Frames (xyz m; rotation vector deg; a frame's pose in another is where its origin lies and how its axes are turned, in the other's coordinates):
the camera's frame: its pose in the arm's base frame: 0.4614 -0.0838 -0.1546 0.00 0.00 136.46
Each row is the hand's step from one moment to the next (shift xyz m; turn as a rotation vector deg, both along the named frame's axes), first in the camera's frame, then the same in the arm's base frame.
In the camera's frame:
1: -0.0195 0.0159 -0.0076 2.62 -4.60 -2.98
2: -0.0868 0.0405 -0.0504 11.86 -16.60 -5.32
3: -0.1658 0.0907 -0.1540 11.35 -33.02 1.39
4: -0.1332 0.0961 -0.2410 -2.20 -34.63 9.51
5: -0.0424 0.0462 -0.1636 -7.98 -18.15 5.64
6: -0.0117 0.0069 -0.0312 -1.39 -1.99 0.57
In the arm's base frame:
1: 0.0032 -0.0250 -0.0076 1.27 5.14 -2.98
2: 0.0350 -0.0892 -0.0504 2.84 20.20 -5.32
3: 0.0577 -0.1800 -0.1540 14.52 31.75 1.39
4: 0.0304 -0.1614 -0.2410 25.45 23.59 9.51
5: -0.0011 -0.0627 -0.1636 18.29 7.66 5.64
6: 0.0037 -0.0131 -0.0312 2.38 0.49 0.57

